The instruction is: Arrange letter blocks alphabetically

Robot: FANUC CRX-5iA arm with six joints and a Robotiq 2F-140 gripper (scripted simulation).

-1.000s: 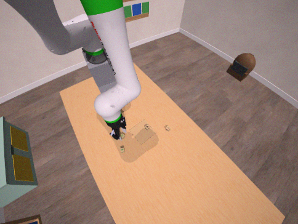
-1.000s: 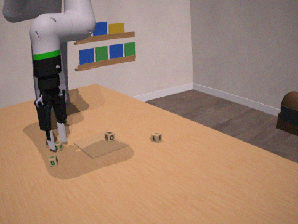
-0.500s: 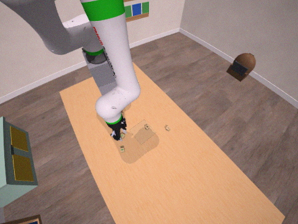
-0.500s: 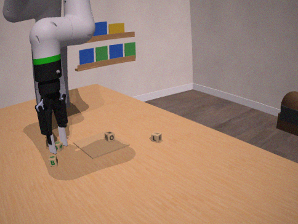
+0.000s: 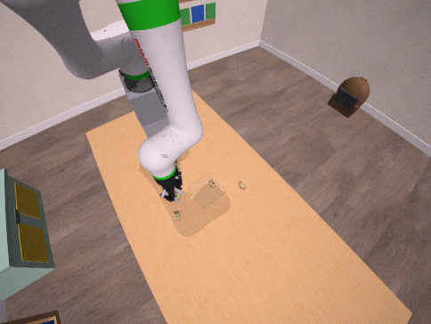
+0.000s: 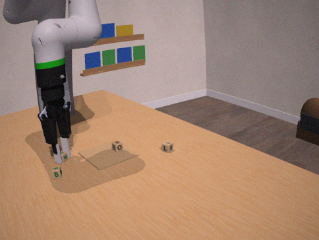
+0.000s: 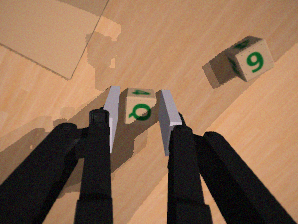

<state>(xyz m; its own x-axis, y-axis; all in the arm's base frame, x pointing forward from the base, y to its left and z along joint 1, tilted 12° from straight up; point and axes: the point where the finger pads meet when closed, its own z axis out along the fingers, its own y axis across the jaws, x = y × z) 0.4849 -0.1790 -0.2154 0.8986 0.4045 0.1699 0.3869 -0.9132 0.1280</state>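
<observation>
Right now my hand is 6 cm short of the thin tan mat, 13 cm to the right of it and 3 cm above it.
</observation>
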